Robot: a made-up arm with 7 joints.
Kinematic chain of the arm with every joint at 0, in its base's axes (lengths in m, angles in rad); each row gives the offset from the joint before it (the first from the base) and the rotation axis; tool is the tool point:
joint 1: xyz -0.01 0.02 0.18 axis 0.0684 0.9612 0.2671
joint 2: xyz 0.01 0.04 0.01 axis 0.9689 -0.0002 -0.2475
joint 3: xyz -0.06 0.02 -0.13 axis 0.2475 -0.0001 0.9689
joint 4: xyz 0.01 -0.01 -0.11 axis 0.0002 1 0
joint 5: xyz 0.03 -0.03 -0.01 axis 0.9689 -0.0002 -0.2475
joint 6: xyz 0.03 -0.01 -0.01 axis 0.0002 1 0
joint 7: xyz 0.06 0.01 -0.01 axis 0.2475 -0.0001 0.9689
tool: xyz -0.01 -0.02 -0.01
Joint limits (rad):
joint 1: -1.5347..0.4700
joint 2: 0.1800..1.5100
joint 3: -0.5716..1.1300
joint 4: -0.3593..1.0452
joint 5: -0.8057..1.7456
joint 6: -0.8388..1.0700
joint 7: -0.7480..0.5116
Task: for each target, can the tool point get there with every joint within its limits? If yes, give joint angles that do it. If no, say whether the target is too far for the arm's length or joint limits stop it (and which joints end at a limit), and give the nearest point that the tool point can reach.
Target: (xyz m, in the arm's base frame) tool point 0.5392 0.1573 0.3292
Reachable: no: too far | nearest point 0.3464 0.1422 0.2302 | short by 0.217 m
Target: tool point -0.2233 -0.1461 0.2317
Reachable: no: joint limits stop it (at a limit: joint 1, joint 2, joint 3, joint 4, joint 6, joint 7) | nearest point -0.0879 -0.0201 0.0014 | short by 0.295 m
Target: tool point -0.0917 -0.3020 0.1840
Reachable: no: joint limits stop it (at a limit: joint 1, joint 2, joint 3, joint 4, joint 6, joint 7) | nearest point -0.0907 -0.0226 -0.0020 | short by 0.336 m
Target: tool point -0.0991 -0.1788 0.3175
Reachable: no: joint limits stop it (at a limit: joint 1, joint 2, joint 4, joint 7) | nearest point 0.1541 -0.0590 0.1781 | short by 0.313 m
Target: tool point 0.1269 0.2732 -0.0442
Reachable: yes | joints -0.2528 0.6598 0.5372 0.5739 0.0923 0.0410 0.0522
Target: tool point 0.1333 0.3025 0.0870
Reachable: yes | joints -0.2090 1.4076 -0.0634 -0.0202 -0.1759 0.2373 0.1871
